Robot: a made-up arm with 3 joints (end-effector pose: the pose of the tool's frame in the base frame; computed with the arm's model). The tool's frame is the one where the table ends. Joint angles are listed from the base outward.
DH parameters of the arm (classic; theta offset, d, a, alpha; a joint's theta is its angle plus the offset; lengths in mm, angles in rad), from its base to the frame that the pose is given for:
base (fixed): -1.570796 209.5 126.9 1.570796
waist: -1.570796 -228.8 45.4 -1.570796
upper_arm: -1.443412 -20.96 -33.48 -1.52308
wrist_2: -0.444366 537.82 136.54 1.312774
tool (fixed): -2.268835 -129.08 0 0
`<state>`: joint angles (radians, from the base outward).
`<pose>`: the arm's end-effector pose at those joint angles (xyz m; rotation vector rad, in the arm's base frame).
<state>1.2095 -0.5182 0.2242</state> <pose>-0.0824 -0.5327 -0.0387 0.6554 -0.0285 0.4534</pose>
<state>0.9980 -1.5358 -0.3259</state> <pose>-0.2931 -0.1126 0.2290 1.3413 0.3262 -0.5901</pose>
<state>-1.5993 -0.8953 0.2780</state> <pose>-0.2125 0.1972 0.3160 -2.8467 0.1123 0.0606</pose>
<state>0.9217 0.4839 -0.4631</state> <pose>0.3954 -0.5796 -0.0916 0.8433 0.5026 1.5155</pose>
